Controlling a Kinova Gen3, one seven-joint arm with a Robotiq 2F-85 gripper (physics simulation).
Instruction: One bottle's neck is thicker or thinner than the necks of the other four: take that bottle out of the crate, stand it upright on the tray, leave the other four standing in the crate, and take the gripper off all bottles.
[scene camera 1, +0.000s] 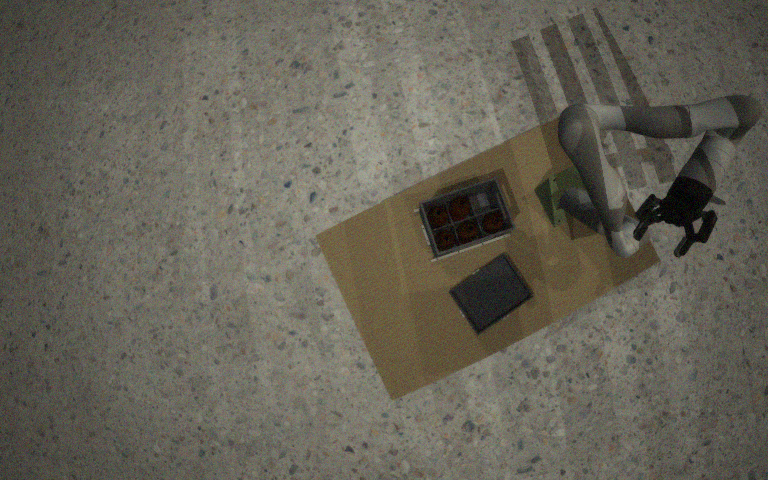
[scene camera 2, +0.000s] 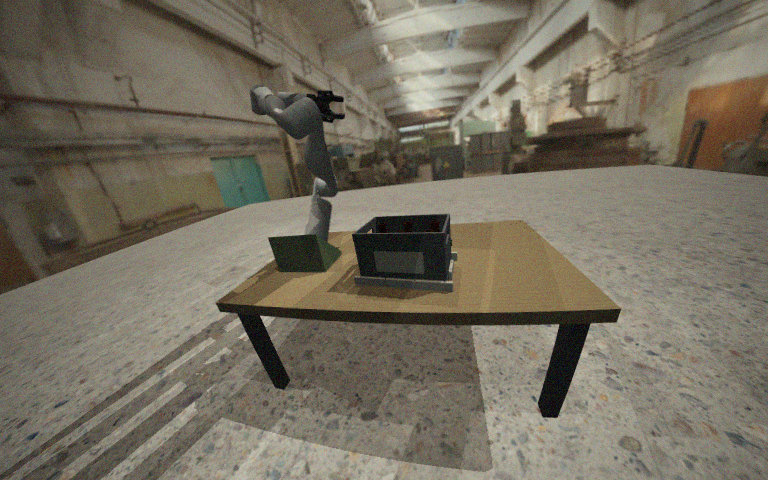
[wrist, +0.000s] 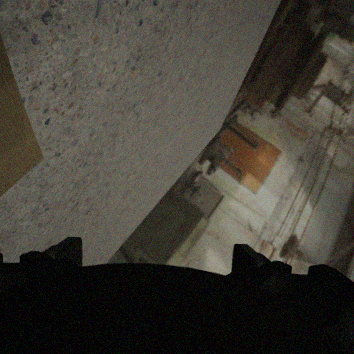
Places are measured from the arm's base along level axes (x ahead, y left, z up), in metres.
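Pixels of known places: gripper, fingertip midpoint: (scene camera 1: 654, 247) (scene camera 2: 344, 107) (wrist: 156, 258); arm's base, origin of the base link: (scene camera 1: 569, 198) (scene camera 2: 315, 245).
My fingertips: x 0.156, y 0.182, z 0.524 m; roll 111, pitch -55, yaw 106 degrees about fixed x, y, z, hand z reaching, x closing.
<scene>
For each thing: its top centre in the pictures, then the offset to it from my fingertips. "pt": a spot on its surface instead. Level surfaces: height alone.
- dark crate, middle of its top: (scene camera 2: 403, 223) (scene camera 1: 467, 215) dx +0.247, dy -0.259, dz -0.423 m
- flat dark tray, surface spot: (scene camera 1: 491, 293) pt dx +0.244, dy +0.027, dz -0.593 m
- wooden table, its level: dz -0.598 m
The dark crate (scene camera 1: 504, 204) (scene camera 2: 402, 244) stands on the table, divided into compartments. In scene view 1, reddish-brown bottle tops (scene camera 1: 437, 215) (scene camera 1: 468, 230) (scene camera 1: 492, 221) show in several compartments; the compartment at its upper right looks empty. In scene view 2, dark red tops (scene camera 2: 407, 226) show faintly above the crate's far part. Neck thickness cannot be told. The flat dark tray (scene camera 1: 491, 293) lies below the crate in scene view 1, with nothing on it. My gripper (scene camera 1: 660, 242) (scene camera 2: 341, 107) (wrist: 156, 258) is open and empty, high above and well away from crate and tray.
A green wedge-shaped block (scene camera 2: 297, 253) (scene camera 1: 570, 183) stands by the arm's base, beside the crate. Light strips (scene camera 2: 402, 283) run along the crate's foot. The wooden table (scene camera 1: 373, 283) (scene camera 2: 509, 271) has its corner at the left edge of the wrist view.
</scene>
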